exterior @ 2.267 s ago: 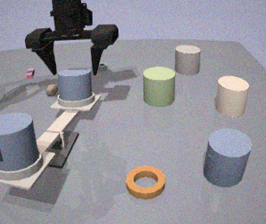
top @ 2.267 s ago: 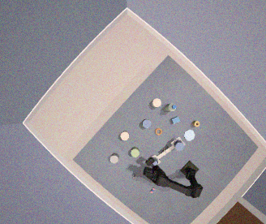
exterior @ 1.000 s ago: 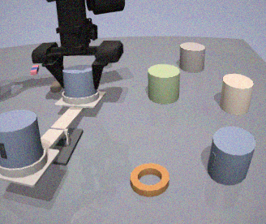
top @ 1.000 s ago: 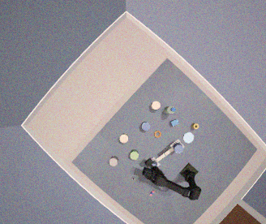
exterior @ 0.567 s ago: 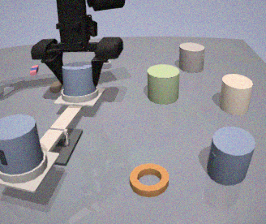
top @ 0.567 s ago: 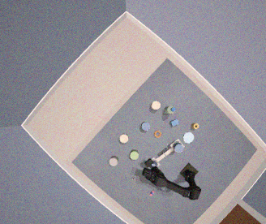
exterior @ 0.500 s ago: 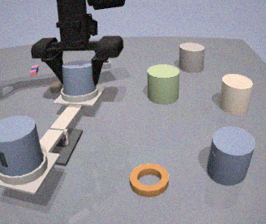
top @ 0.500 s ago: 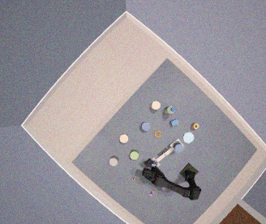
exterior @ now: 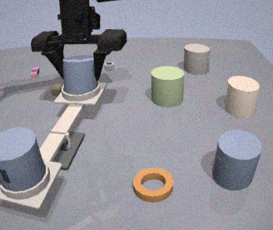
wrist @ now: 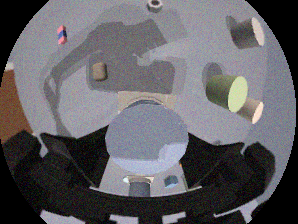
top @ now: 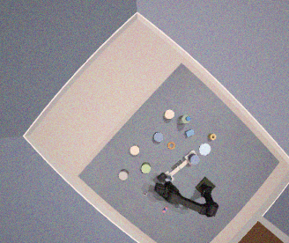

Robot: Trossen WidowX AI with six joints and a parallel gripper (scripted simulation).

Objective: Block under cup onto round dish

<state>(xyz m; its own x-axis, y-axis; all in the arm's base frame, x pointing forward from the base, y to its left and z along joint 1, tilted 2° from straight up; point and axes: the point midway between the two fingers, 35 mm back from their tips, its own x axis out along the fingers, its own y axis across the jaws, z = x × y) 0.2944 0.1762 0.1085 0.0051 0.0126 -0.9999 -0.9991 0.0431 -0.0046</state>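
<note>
Right now my gripper tip is 10 mm to the left of the pale grey block and 10 mm above it. The rest, counted from my gripper tip: balance beam: 140 mm to the right, 40 mm below; then balance: 140 mm to the right, 50 mm below; then grey nut: 10 mm ahead, 220 mm to the left, 70 mm below.
</note>
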